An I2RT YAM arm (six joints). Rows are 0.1 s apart.
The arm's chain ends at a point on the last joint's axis. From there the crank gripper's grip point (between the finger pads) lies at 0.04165 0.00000 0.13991 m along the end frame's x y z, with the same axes.
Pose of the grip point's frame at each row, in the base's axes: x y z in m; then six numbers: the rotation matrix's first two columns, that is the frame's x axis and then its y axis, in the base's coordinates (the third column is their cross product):
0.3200, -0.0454, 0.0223, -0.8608, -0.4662, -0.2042, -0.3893, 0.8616, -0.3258
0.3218, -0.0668, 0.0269, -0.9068, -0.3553, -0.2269, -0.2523, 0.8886, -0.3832
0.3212, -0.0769, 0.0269, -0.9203, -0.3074, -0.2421, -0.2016, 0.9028, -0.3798
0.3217, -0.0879, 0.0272, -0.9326, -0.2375, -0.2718, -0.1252, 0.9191, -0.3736
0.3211, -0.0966, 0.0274, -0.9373, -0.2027, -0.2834, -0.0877, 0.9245, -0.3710
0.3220, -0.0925, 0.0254, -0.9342, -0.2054, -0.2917, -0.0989, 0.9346, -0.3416
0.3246, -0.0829, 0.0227, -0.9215, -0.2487, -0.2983, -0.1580, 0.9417, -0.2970
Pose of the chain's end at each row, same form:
0.3100, 0.0021, 0.1600, -0.8608, -0.4662, -0.2042, -0.3893, 0.8616, -0.3258
0.3123, -0.0114, 0.1616, -0.9068, -0.3553, -0.2269, -0.2523, 0.8886, -0.3832
0.3126, -0.0220, 0.1619, -0.9203, -0.3074, -0.2421, -0.2016, 0.9028, -0.3798
0.3132, -0.0340, 0.1626, -0.9326, -0.2375, -0.2718, -0.1252, 0.9191, -0.3736
0.3130, -0.0430, 0.1629, -0.9373, -0.2027, -0.2834, -0.0877, 0.9245, -0.3710
0.3130, -0.0433, 0.1625, -0.9342, -0.2054, -0.2917, -0.0989, 0.9346, -0.3416
0.3133, -0.0408, 0.1620, -0.9215, -0.2487, -0.2983, -0.1580, 0.9417, -0.2970

